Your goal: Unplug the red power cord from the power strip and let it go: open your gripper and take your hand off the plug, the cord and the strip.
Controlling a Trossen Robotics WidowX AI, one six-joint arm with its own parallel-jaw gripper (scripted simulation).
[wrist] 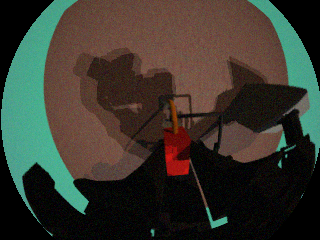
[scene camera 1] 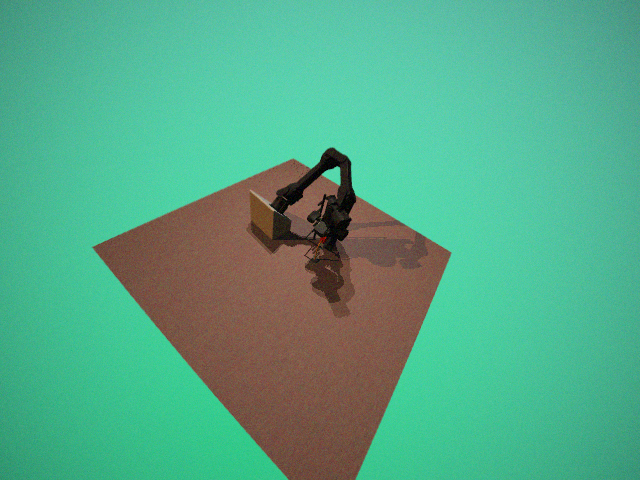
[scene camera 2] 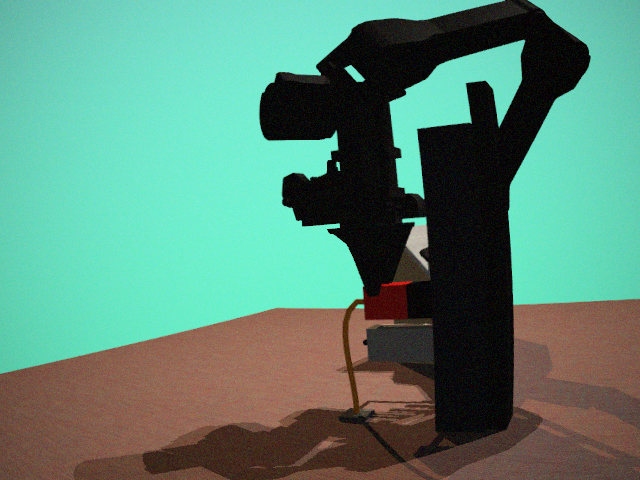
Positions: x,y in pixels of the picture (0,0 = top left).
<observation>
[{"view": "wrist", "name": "my gripper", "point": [176,145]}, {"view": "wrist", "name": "red plug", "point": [177,146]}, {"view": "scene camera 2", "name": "my gripper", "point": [378,294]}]
</observation>
